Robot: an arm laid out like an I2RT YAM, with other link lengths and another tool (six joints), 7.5 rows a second.
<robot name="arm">
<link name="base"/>
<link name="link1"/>
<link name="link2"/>
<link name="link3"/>
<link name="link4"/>
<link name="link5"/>
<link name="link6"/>
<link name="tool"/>
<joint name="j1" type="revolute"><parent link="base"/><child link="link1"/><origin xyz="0 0 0.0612" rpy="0 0 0"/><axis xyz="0 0 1"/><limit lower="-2.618" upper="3.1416"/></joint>
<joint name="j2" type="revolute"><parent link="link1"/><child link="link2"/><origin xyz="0.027 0.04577 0.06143" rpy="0 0 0"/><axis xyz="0 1 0"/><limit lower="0" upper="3.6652"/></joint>
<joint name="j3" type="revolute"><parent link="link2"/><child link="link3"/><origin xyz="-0.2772 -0.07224 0" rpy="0 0 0"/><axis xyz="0 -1 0"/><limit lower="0" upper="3.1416"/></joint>
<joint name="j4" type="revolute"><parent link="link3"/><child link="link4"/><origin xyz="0.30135 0.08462 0.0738" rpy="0 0 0"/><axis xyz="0 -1 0"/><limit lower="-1.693" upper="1.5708"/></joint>
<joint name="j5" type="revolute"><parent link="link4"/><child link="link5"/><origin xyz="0.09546 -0.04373 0.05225" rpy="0 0 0"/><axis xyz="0 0 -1"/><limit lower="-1.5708" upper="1.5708"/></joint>
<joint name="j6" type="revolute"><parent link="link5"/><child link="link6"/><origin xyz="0.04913 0 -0.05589" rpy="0 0 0"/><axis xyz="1 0 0"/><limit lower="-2.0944" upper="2.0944"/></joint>
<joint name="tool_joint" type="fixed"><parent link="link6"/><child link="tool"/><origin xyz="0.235 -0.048 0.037" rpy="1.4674 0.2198 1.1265"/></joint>
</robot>
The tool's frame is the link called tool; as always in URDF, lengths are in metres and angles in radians.
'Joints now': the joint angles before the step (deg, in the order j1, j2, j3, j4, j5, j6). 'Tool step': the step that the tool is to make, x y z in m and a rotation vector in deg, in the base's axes. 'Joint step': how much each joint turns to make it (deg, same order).
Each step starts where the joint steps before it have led.
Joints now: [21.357 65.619 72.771 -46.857 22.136 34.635]
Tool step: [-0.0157 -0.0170 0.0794 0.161 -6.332 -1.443]
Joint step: [-0.018 -2.879 7.610 -4.151 2.427 -0.962]
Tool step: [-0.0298 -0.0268 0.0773 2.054 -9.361 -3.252]
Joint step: [0.021 -5.708 3.388 0.244 3.584 0.290]
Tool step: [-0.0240 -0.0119 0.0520 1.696 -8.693 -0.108]
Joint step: [-0.018 -6.475 -1.783 4.817 0.608 -1.667]
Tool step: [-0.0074 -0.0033 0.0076 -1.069 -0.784 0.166]
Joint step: [0.018 -1.302 -0.121 -0.136 0.166 -1.460]
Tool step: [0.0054 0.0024 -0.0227 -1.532 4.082 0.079]
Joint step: [-0.029 1.822 0.509 -3.062 -0.120 0.032]
